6 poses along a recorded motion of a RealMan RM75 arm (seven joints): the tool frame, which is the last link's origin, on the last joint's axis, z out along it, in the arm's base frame.
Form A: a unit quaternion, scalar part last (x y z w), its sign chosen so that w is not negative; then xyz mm.
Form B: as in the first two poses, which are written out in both.
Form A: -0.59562, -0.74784, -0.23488, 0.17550, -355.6, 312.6, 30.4
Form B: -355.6, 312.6, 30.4, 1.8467, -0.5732, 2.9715
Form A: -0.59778, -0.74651, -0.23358, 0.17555, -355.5, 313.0, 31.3
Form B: -355.5, 313.0, 31.3, 1.8401, -0.5721, 2.9757
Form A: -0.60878, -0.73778, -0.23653, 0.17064, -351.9, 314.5, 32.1
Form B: -351.9, 314.5, 32.1, 1.8113, -0.5702, 2.9730
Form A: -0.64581, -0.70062, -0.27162, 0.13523, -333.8, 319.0, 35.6
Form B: -333.8, 319.0, 35.6, 1.7251, -0.5708, 2.8943
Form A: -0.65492, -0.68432, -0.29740, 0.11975, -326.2, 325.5, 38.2
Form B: -326.2, 325.5, 38.2, 1.7075, -0.5865, 2.8365
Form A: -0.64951, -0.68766, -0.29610, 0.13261, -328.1, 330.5, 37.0
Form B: -328.1, 330.5, 37.0, 1.7184, -0.6029, 2.8523
